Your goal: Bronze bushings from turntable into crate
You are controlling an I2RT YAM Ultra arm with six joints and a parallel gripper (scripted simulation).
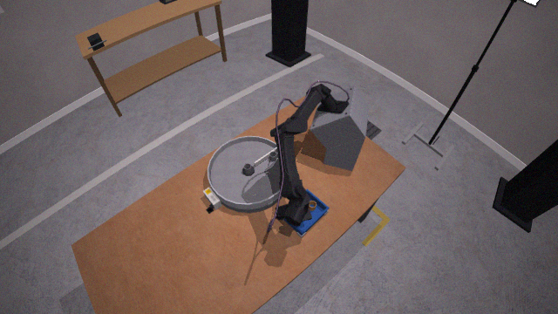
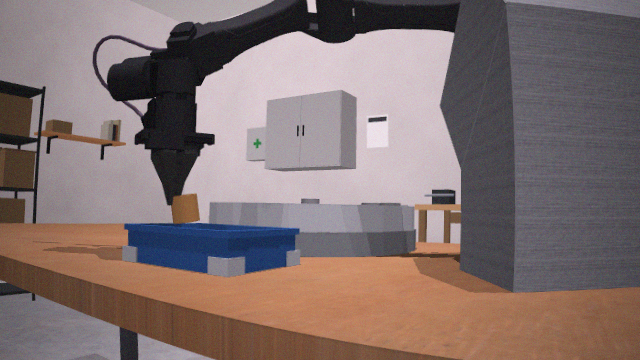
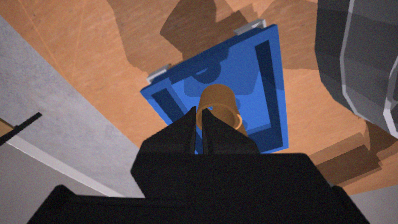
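Now: hand 6 cm past the blue crate, 1 cm to the left of it and 6 cm above it. Also, from my hand: grey turntable: 4 cm behind, 37 cm to the right, 3 cm below.
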